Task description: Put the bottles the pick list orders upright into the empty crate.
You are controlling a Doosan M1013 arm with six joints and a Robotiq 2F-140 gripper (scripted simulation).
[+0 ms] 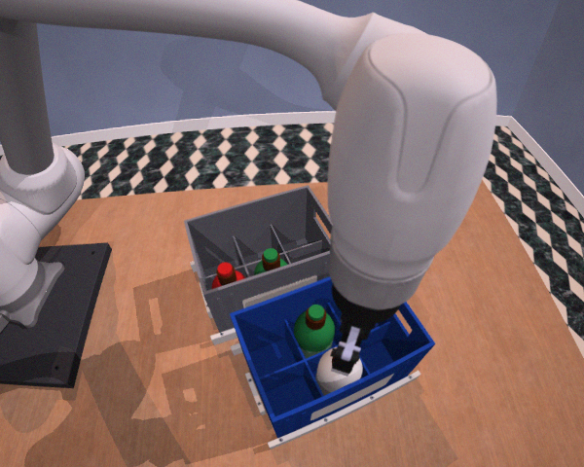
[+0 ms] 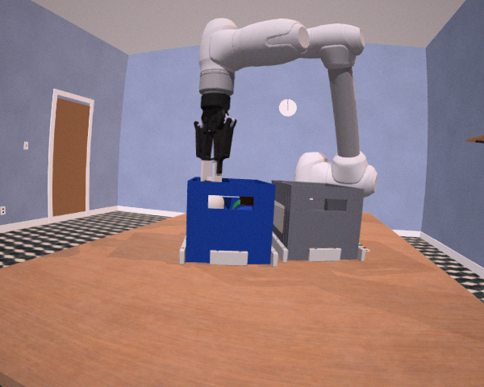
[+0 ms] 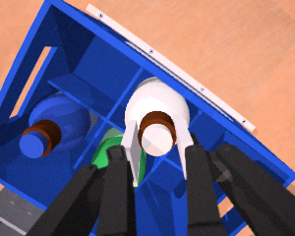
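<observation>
The white bottle is 80 mm below my hand. From my hand the other things lie so: blue crate (20 mm behind, 40 mm to the left, 110 mm below); green bottle (50 mm behind, 80 mm to the left, 100 mm below); blue bottle (40 mm ahead, 120 mm to the left, 100 mm below).
</observation>
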